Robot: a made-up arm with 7 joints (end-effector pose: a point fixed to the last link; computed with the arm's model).
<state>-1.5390 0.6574 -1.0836 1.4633 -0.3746 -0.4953 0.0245</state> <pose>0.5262 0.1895 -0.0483 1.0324 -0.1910 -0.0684</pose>
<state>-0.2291 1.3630 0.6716 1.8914 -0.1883 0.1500 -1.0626</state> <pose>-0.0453 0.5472 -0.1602 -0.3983 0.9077 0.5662</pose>
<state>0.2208 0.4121 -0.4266 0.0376 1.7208 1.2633 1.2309</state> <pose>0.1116 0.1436 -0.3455 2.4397 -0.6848 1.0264</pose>
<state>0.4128 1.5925 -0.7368 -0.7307 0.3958 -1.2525 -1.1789</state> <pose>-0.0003 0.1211 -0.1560 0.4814 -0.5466 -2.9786</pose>
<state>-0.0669 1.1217 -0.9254 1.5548 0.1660 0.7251 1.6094</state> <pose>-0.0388 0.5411 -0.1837 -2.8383 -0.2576 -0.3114</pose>
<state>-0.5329 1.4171 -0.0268 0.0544 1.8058 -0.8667 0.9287</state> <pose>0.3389 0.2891 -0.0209 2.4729 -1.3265 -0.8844</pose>
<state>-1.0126 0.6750 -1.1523 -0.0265 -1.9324 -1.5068 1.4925</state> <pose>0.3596 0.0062 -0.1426 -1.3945 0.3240 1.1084</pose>
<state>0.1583 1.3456 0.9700 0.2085 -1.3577 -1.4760 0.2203</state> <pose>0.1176 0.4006 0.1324 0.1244 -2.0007 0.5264</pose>
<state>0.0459 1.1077 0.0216 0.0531 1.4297 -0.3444 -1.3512</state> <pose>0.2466 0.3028 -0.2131 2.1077 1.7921 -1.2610</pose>
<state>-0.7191 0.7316 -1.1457 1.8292 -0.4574 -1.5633 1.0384</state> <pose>0.2508 0.3404 -0.2893 0.8477 -0.5494 0.3953</pose>
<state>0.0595 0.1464 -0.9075 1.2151 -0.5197 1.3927 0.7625</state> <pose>-0.1585 0.0933 -0.4662 1.5695 2.5146 -0.1823</pose>
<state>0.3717 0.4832 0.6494 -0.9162 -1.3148 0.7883 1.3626</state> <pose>0.1351 0.1831 -0.1092 -0.0960 0.5134 1.0884</pose>
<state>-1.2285 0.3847 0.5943 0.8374 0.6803 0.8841 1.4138</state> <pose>0.4758 0.2347 -0.1221 0.8591 0.4477 1.9228</pose>
